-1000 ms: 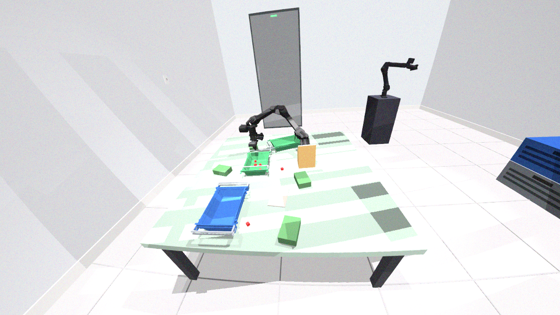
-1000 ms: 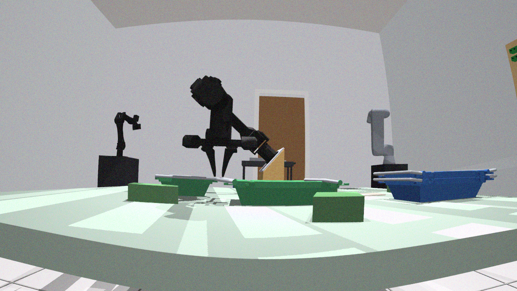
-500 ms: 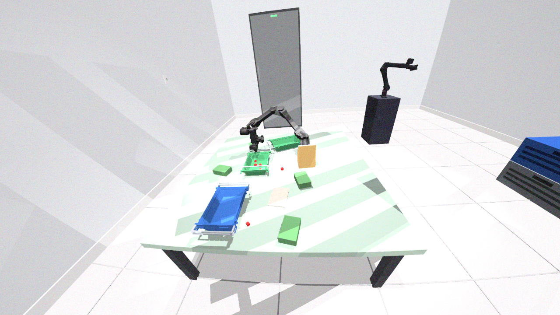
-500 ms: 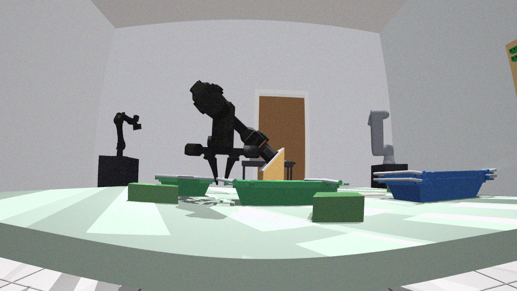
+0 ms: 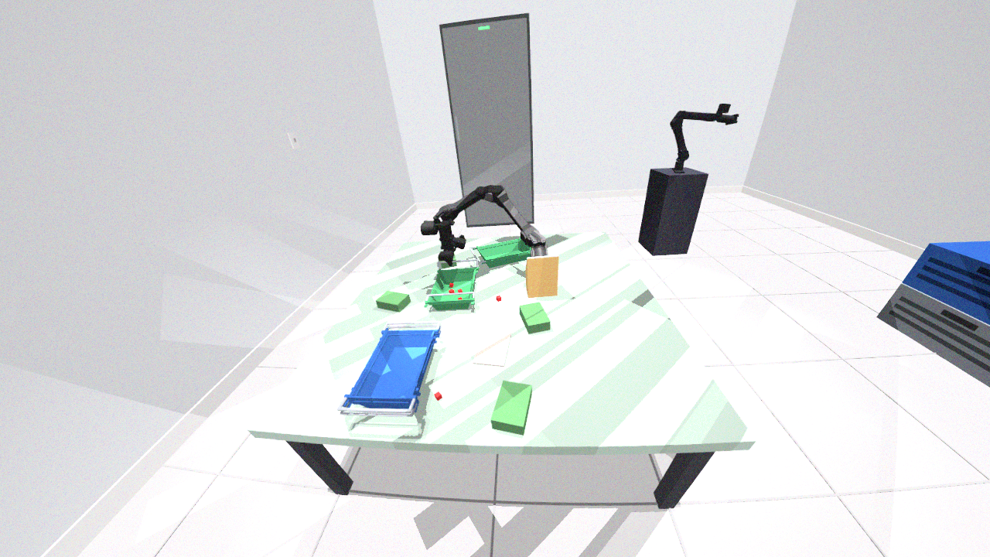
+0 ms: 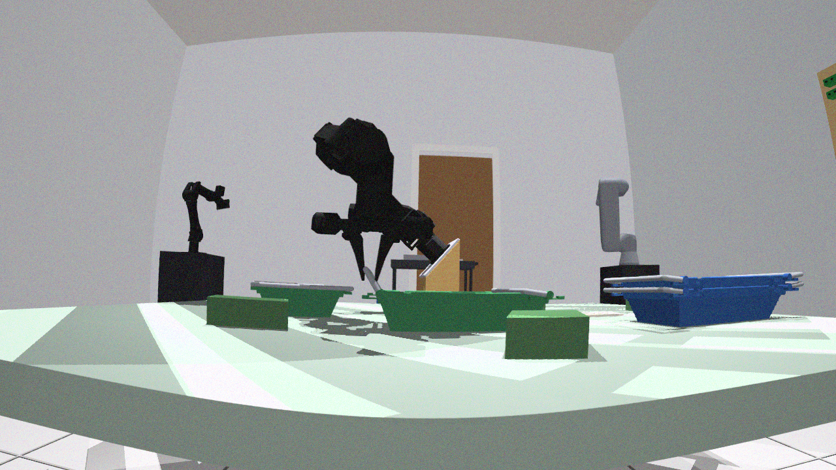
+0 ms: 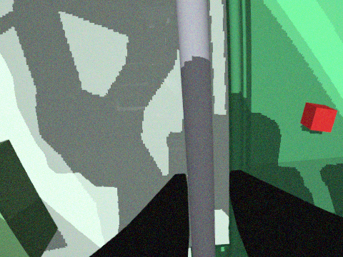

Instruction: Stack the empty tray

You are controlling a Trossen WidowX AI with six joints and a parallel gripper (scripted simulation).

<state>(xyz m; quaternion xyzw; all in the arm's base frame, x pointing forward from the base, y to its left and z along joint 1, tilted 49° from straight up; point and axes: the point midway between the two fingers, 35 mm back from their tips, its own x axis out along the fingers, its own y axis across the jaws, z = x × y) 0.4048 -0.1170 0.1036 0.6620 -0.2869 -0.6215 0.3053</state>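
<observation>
Now: gripper tip 250 mm past the green tray, 180 mm to the left of it and 30 mm above it. Round my gripper tip: beige card 210 mm behind, 480 mm to the left, 70 mm below.
</observation>
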